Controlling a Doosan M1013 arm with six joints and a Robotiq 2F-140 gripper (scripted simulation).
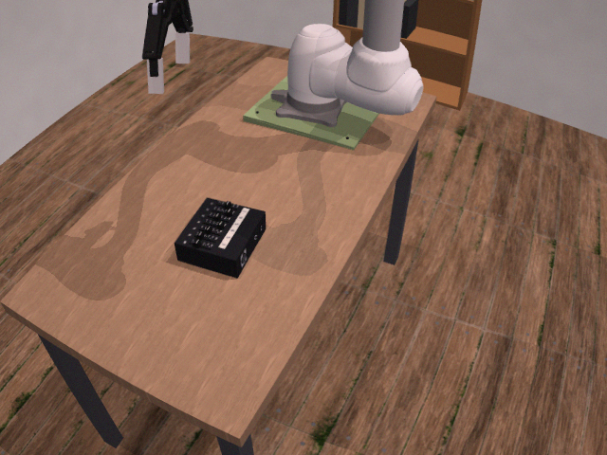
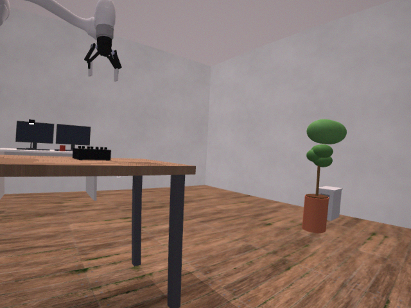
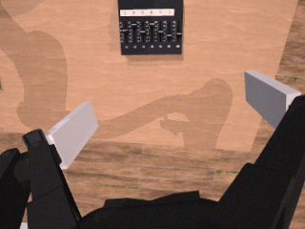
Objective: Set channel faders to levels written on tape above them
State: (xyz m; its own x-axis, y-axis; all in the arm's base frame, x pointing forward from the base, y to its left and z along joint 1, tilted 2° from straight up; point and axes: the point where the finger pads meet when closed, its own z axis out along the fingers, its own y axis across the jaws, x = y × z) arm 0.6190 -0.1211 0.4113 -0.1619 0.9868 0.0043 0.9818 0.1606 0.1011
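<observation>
My hand is 36 cm above the channel 1 fader, 7 cm to the right of it and 7 cm past it. Also, from my hand: channel 6 fader: 36 cm below, 5 cm to the left, 3 cm ahead; channel 4 fader: 36 cm below, 8 cm to the left, 1 cm behind; master fader: 36 cm below, 6 cm ahead, 5 cm to the left.
</observation>
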